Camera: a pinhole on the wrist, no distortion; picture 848 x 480 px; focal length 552.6 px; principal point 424.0 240.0 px. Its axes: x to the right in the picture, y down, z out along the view. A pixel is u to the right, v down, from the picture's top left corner.
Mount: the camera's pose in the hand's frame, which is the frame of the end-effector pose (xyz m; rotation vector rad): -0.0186 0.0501 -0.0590 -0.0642 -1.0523 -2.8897
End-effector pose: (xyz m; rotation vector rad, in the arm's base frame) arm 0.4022 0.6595 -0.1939 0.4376 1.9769 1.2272
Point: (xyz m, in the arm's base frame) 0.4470 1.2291 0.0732
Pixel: 203 156
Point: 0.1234 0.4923 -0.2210
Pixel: behind the camera
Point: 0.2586 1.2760 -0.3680
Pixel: outside the picture
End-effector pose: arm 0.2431 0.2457 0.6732 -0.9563 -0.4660 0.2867
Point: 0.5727 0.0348 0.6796
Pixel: behind the camera
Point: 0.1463 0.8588 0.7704
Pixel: 239 461
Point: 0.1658 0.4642 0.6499
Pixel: 357 438
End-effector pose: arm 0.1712 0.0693 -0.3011 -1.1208 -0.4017 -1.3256
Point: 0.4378 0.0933 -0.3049
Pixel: 265 175
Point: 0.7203 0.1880 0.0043
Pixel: 111 345
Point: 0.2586 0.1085 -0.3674
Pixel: 615 336
